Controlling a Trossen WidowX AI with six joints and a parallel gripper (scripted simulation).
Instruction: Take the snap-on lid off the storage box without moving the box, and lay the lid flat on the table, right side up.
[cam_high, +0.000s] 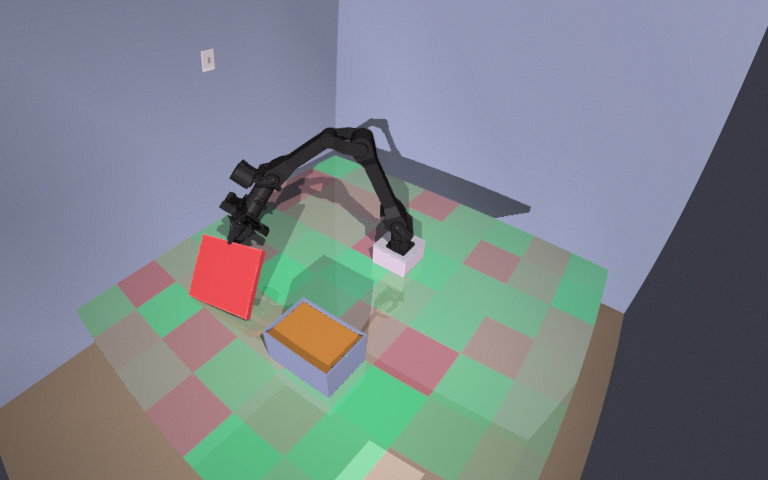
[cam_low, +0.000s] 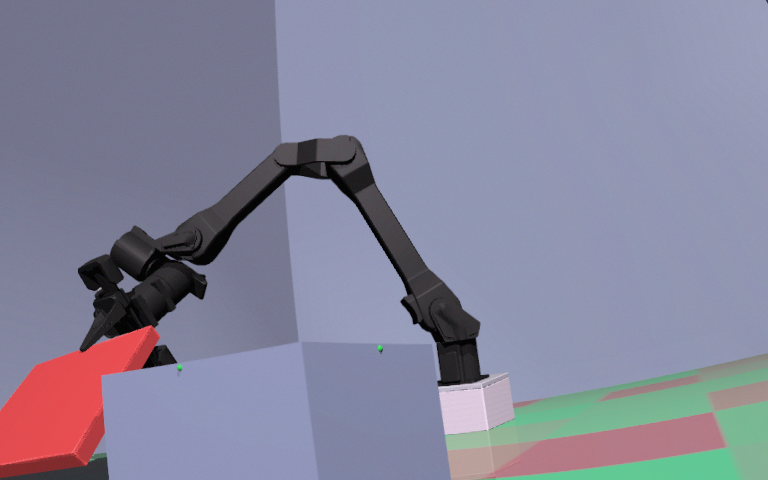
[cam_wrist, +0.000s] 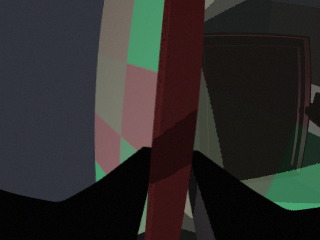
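The red square lid lies 60 mm below my gripper tip, 60 mm ahead of it and 20 mm to the left of it. The rest, counted from my gripper tip: grey storage box (360 mm to the left, 90 mm below, 50 mm ahead).
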